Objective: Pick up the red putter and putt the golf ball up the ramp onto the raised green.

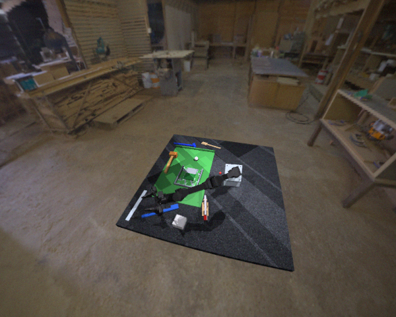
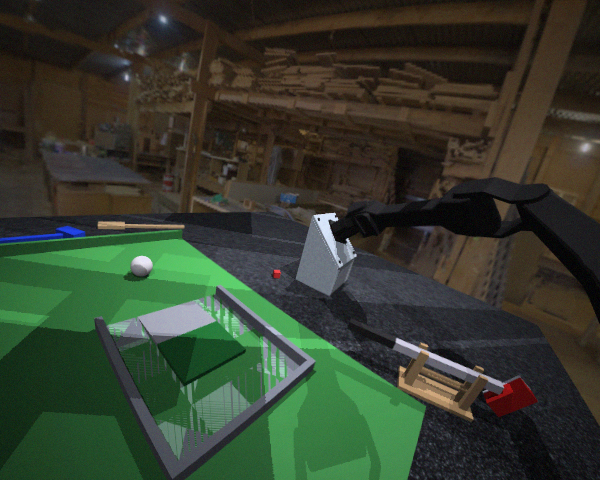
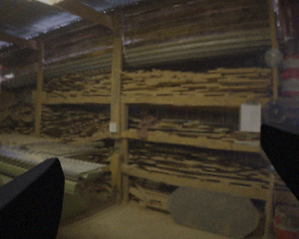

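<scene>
Now: gripper tip 31 cm past the red putter, 29 cm to the left of it and 28 cm above it. Round my gripper tip: green mat: 61 cm to the right, 33 cm below, 1 cm ahead; white block: 31 cm below, 17 cm behind, 9 cm to the right; white bar: 33 cm below, 25 cm ahead, 11 cm to the right.
</scene>
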